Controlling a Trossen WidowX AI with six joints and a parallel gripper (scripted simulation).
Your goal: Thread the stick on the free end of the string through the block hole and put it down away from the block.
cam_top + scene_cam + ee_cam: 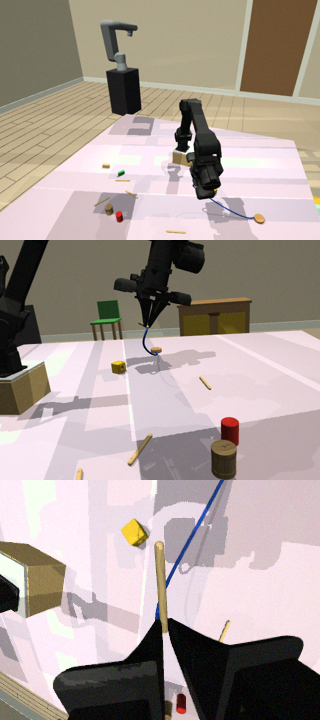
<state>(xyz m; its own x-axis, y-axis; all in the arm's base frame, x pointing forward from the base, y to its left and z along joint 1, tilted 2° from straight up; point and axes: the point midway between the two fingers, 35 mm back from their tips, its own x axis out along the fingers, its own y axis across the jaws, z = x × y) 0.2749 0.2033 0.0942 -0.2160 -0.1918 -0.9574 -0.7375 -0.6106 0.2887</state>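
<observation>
Now: the thin wooden stick 10 mm behind my gripper tip and 10 mm to the left of it. Round my gripper tip: red cylinder (220 mm ahead, 240 mm to the right, 120 mm below); then yellow block (120 mm behind, 40 mm to the left, 120 mm below); then round wooden button (80 mm behind, 250 mm to the left, 130 mm below).
</observation>
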